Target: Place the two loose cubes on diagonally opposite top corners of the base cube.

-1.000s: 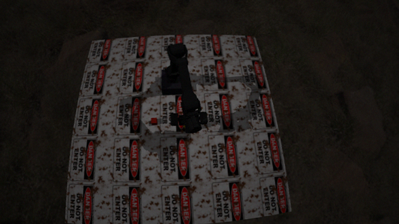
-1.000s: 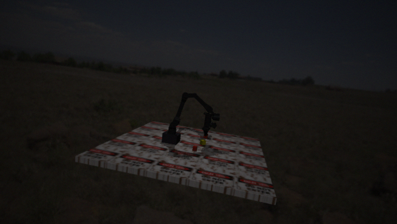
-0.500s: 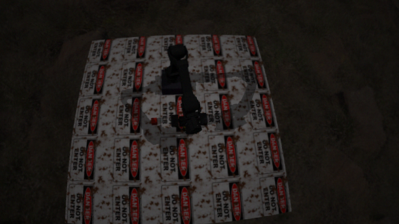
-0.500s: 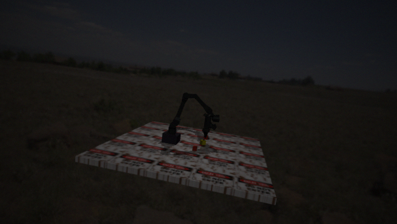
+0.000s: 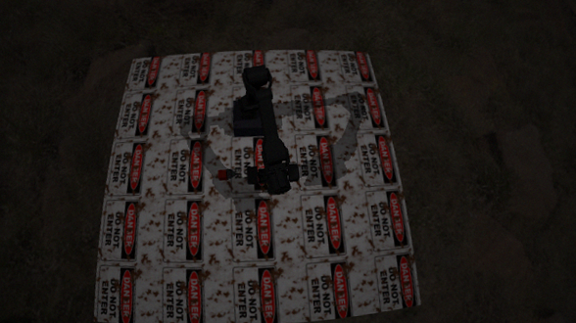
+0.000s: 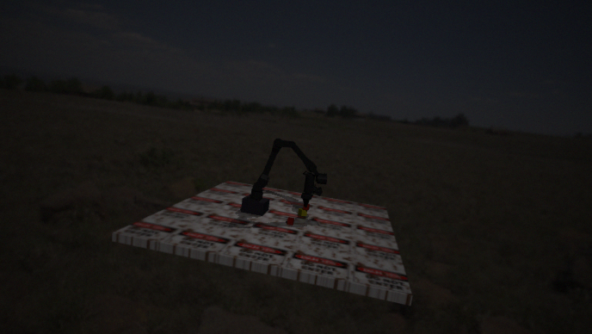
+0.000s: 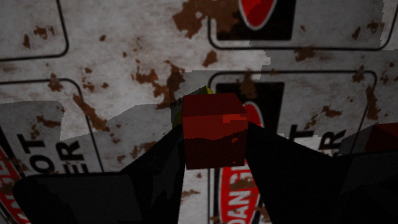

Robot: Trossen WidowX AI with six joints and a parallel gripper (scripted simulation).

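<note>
My gripper tip is 20 mm past the yellow base cube and 40 mm above it.
</note>
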